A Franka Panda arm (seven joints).
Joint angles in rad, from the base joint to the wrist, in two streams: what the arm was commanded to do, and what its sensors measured. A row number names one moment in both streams.
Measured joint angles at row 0:
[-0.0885 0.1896 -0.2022 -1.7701 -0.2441 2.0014 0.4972]
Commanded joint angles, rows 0 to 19:
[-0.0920 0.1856 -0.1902 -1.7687 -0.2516 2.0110 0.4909]
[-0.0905 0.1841 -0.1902 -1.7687 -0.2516 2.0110 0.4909]
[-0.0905 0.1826 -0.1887 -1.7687 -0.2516 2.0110 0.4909]
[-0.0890 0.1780 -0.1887 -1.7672 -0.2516 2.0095 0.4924]
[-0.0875 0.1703 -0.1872 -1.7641 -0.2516 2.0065 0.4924]
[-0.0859 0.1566 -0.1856 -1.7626 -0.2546 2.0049 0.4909]
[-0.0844 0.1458 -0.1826 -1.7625 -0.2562 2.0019 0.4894]
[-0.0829 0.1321 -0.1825 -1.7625 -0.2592 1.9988 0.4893]
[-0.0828 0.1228 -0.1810 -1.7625 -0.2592 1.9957 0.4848]
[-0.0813 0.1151 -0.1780 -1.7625 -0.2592 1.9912 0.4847]
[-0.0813 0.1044 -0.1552 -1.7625 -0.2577 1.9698 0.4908]
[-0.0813 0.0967 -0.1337 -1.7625 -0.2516 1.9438 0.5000]
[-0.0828 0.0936 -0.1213 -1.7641 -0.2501 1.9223 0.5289]
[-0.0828 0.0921 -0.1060 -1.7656 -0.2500 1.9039 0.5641]
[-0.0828 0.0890 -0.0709 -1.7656 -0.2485 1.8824 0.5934]
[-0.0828 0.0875 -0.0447 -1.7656 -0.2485 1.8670 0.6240]
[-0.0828 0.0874 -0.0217 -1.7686 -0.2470 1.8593 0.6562]
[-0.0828 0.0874 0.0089 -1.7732 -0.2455 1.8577 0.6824]
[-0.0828 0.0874 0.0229 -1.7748 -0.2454 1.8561 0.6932]
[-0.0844 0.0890 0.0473 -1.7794 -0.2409 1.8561 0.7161]
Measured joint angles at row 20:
[-0.0748 0.1025 -0.0272 -1.7608 -0.2431 1.8735 0.6421]
